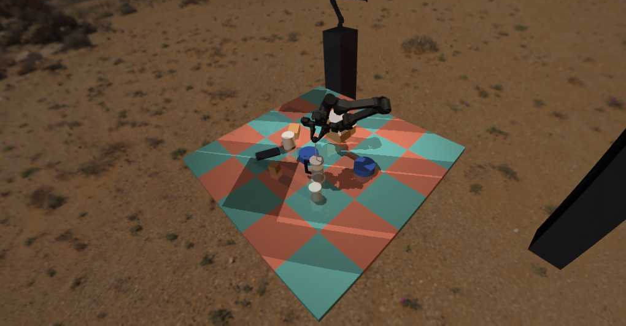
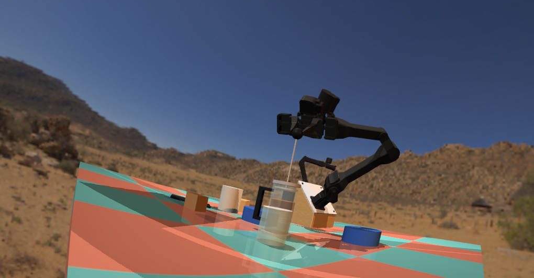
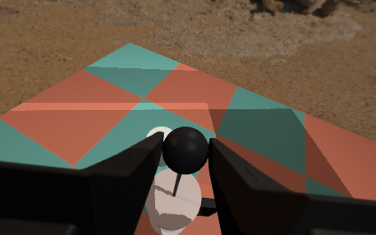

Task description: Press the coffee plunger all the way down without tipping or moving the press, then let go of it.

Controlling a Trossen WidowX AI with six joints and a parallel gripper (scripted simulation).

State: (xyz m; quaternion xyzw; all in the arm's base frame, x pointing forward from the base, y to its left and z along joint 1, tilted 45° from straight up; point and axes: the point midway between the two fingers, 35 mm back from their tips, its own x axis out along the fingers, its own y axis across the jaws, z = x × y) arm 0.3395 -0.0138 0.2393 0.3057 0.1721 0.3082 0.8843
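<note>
Now: gripper tip 14 cm above the coffee press and 2 cm to the left of it. Also, from my gripper tip: cream cup (35 cm to the right, 23 cm below, 6 cm behind).
</note>
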